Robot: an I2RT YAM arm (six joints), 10 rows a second.
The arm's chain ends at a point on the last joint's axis. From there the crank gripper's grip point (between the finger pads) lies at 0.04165 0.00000 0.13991 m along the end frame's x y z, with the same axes.
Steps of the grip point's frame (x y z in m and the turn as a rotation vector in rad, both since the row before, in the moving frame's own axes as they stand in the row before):
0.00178 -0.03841 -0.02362 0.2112 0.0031 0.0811
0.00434 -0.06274 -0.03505 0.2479 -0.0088 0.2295
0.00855 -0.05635 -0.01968 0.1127 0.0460 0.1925
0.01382 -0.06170 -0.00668 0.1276 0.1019 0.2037
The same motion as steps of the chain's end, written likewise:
0.00029 -0.01249 -0.02074 0.2112 0.0031 0.0811
0.00269 -0.03791 -0.03232 0.2479 -0.0088 0.2295
0.00147 -0.04939 -0.01720 0.1127 0.0460 0.1925
-0.00101 -0.05415 -0.00117 0.1276 0.1019 0.2037

